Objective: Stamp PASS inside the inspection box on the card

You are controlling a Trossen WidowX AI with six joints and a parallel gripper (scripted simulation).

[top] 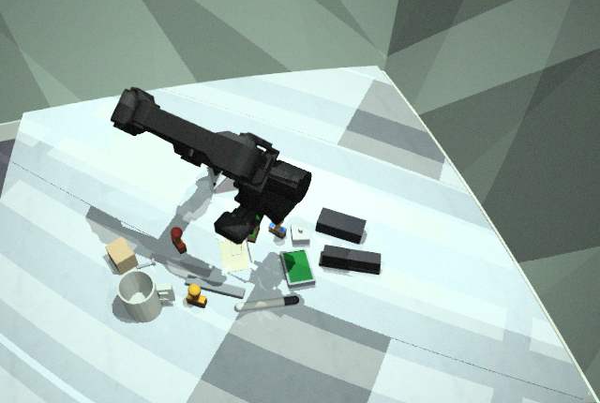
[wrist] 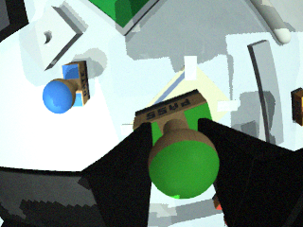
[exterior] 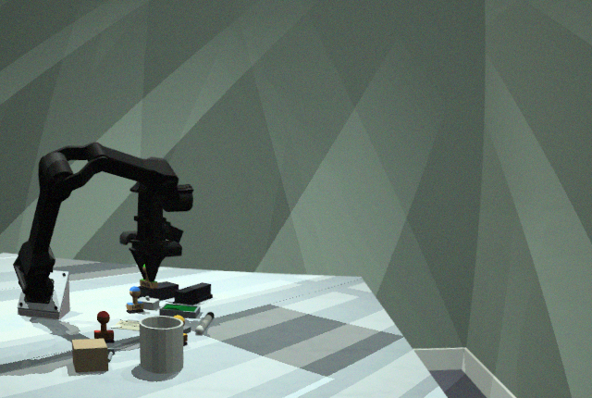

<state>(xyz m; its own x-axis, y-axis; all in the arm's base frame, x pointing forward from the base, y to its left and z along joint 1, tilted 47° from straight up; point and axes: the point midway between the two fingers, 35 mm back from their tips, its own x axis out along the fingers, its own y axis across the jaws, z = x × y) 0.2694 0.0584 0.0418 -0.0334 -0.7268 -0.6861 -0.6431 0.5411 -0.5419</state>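
Now: gripper tip 20 mm past the cream card, 40 mm to the left of it and 100 mm above it. Also, from my gripper tip: blue-knobbed stamp (50 mm behind, 70 mm to the left, 80 mm below); then green-knobbed PASS stamp (right at my gripper tip); then ink pad (60 mm ahead, 80 mm to the left, 90 mm below).
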